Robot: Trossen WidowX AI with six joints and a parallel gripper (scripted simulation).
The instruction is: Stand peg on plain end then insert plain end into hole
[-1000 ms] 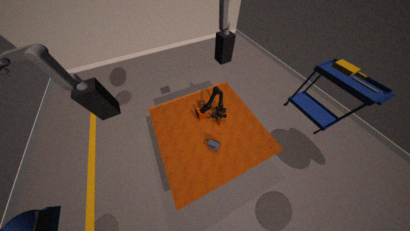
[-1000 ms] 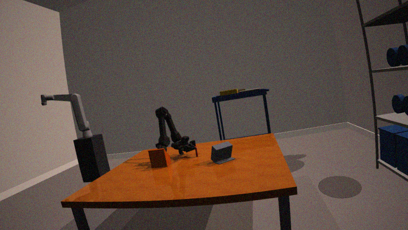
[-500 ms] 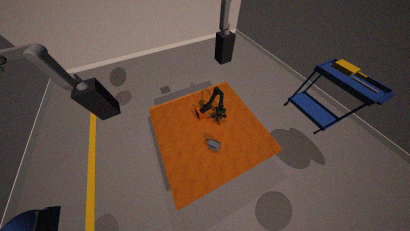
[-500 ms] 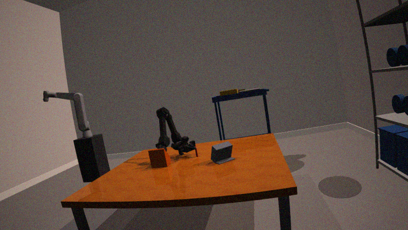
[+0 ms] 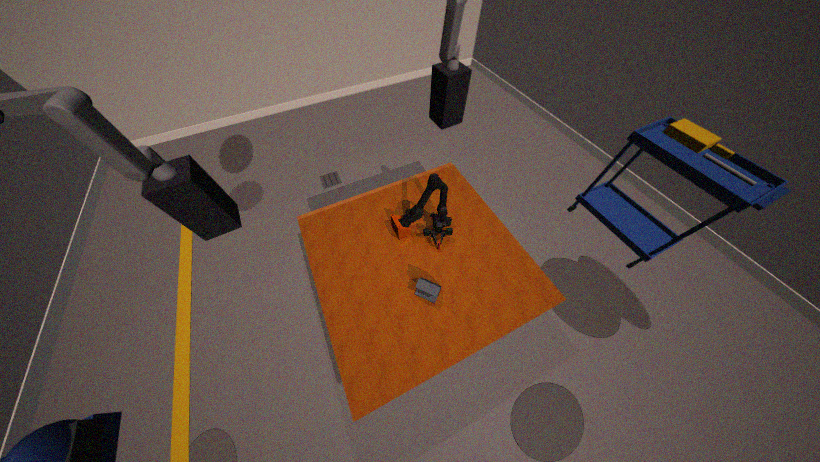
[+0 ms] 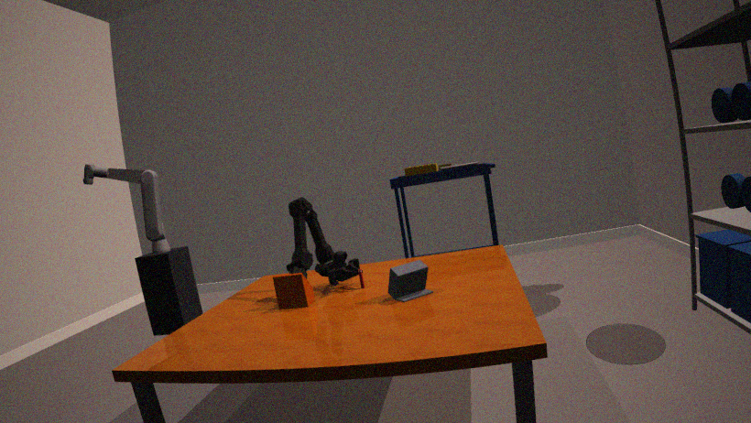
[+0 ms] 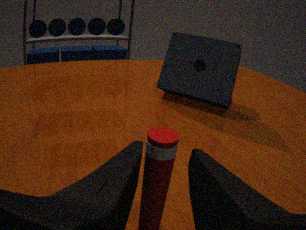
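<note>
My gripper tip is 10 mm above the red peg. From my gripper tip the other things lie so: grey sloped panel (210 mm ahead, 200 mm to the right, 10 mm below).
</note>
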